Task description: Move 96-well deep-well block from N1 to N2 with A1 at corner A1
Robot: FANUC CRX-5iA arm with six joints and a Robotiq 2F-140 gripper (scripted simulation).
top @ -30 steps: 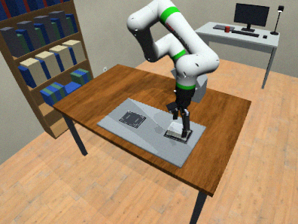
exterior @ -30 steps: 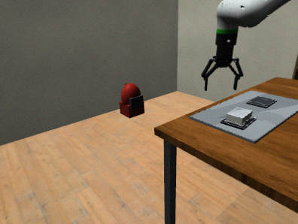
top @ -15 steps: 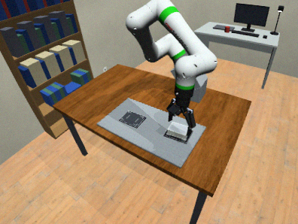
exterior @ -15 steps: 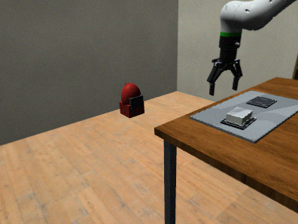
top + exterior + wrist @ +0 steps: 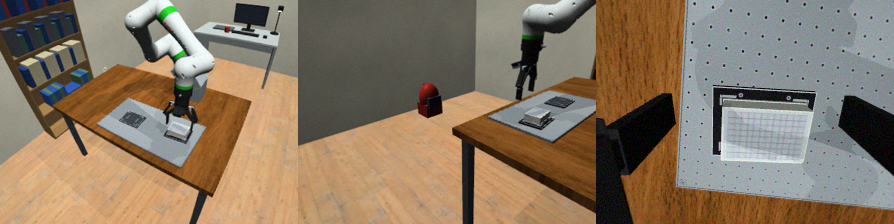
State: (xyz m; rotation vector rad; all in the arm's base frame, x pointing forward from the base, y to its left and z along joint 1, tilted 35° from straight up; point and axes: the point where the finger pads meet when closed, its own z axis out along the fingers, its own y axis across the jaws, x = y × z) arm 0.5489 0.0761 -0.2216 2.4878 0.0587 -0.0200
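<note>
My gripper is now 12 cm above the white 96-well deep-well block, 7 cm past it and 3 cm to the left of it. From my hand the other things lie so: A1 corner mark: 46 cm to the right, 14 cm below, 12 cm behind; plate nest N2: 38 cm to the right, 14 cm below, 6 cm behind.
</note>
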